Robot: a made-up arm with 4 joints. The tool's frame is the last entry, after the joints.
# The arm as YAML. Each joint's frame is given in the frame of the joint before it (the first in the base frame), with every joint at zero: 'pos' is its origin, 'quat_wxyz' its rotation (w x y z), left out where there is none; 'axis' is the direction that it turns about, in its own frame. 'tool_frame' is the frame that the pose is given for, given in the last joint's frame.
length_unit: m
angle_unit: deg
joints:
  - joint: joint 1
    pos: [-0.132, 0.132, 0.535]
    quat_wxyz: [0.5, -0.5, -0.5, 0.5]
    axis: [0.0, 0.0, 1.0]
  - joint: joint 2
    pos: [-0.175, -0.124, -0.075]
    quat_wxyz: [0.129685, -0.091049, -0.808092, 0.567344]
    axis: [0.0, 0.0, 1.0]
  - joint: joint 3
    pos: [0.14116, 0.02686, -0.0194]
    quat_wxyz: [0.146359, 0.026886, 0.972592, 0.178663]
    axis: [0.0, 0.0, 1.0]
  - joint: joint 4
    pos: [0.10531, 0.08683, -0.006]
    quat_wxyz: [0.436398, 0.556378, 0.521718, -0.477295]
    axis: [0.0, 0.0, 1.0]
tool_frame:
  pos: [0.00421, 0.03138, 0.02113]
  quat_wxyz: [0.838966, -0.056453, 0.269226, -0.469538]
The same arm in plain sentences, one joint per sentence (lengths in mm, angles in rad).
The arm has four revolute joints in a row. What follows holds with every joint at zero, and every direction is one of the base frame's.
The first joint lies 132.0 mm along -x and 132.0 mm along +y and 535.0 mm along +z from the base frame's origin and rotates about -x.
The second joint lies 75.0 mm along +x and 175.0 mm along -y and 124.0 mm along +z from the first joint and rotates about the direction (0.322606, -0.312906, 0.893317).
The third joint lies 4.0 mm along +x and 128.0 mm along -y and 68.0 mm along -z from the second joint and rotates about -z.
The fourth joint lies 98.0 mm along +x and 95.0 mm along +y and 6.0 mm along +z from the third joint and rotates about the direction (-0.985955, 0.034098, 0.163493).
The tool frame, which is the frame that the pose is given for, lies 19.0 mm along -x and 32.0 mm along +y and 8.0 mm along +z from the fourth joint; its axes are the base frame's turned by roll 0.8323, pitch -0.3396 and yaw -1.0965 rad (as in URDF: about the fixed x, then y, then z).

